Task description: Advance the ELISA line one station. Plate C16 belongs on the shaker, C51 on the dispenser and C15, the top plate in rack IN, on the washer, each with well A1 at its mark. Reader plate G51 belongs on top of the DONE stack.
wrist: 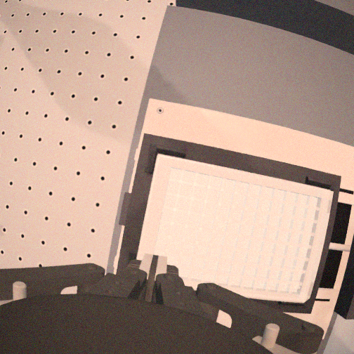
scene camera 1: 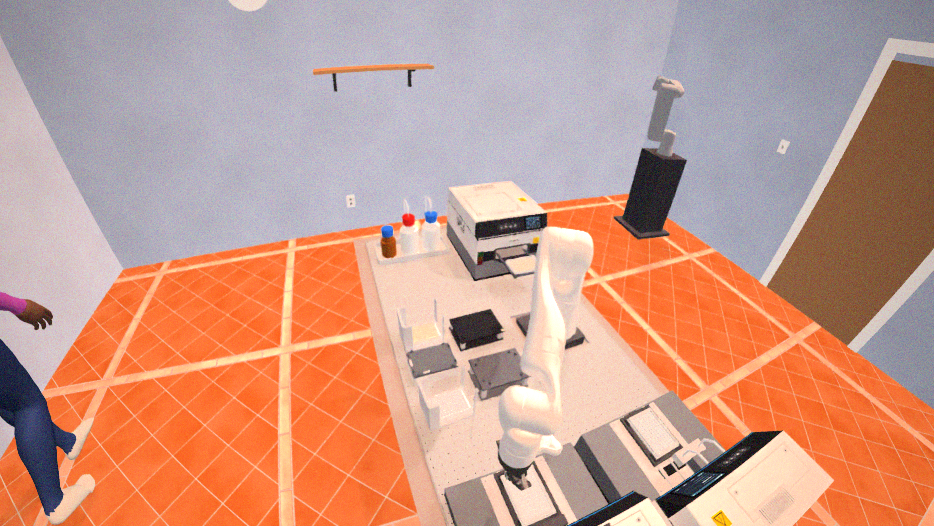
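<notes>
My gripper is shut and empty. Its fingertips overlap the near left edge of a white well plate in the wrist view; whether they touch it I cannot tell. The plate lies in the dark nest of the nearer front instrument. Another white plate lies on the instrument to the right. A plate sits on the extended tray of the reader at the back. A pale yellow plate shows in the far white rack. Plate names and A1 marks are not readable.
A nearer white rack, a grey plate stand, a black unit and a grey unit stand mid-table. Bottles stand at the back left. An instrument housing rises at the front right. A person's legs show at the left.
</notes>
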